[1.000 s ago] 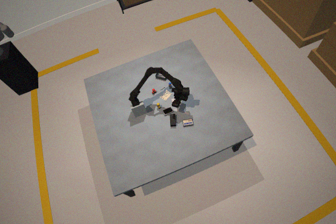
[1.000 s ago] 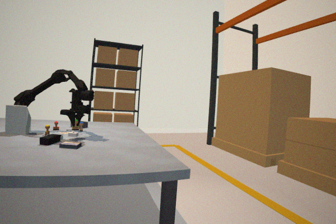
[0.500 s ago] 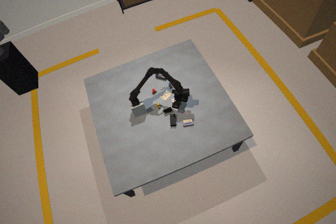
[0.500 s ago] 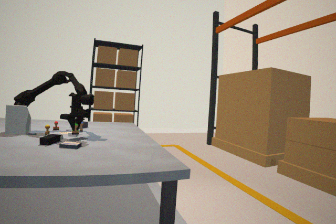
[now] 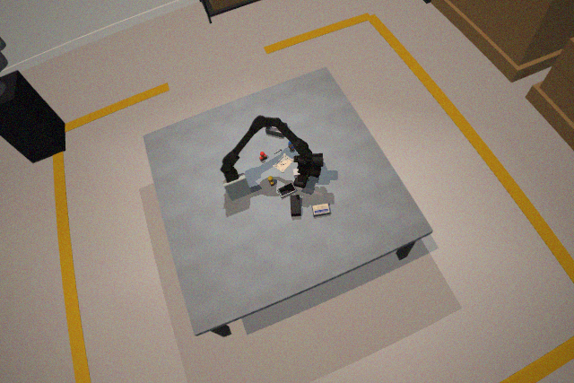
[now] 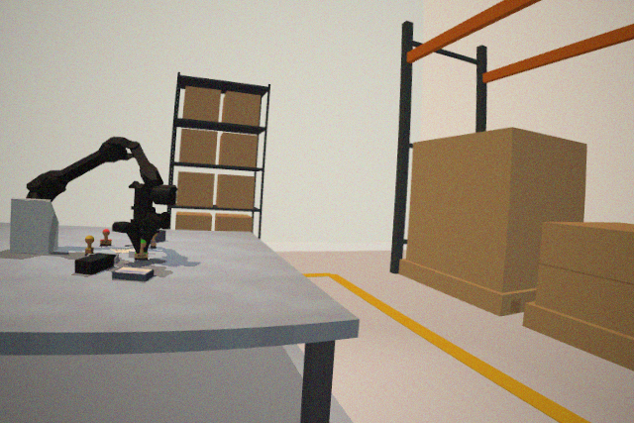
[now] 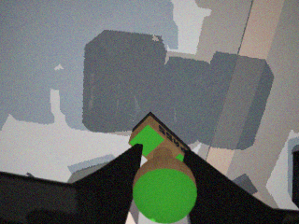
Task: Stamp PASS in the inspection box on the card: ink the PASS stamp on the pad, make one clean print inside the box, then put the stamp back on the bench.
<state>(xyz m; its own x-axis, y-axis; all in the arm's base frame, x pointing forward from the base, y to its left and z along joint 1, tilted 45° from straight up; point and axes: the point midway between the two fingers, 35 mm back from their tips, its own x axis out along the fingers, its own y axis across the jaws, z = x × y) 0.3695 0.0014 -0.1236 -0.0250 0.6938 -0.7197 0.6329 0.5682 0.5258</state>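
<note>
My gripper tip is now right at the green-knobbed stamp. The rest, counted from my gripper tip: black block (110 mm behind, 120 mm to the right, 10 mm below); then ink pad (120 mm behind, 10 mm to the right, 20 mm below); then card (70 mm behind, 160 mm to the left, 30 mm below).
</note>
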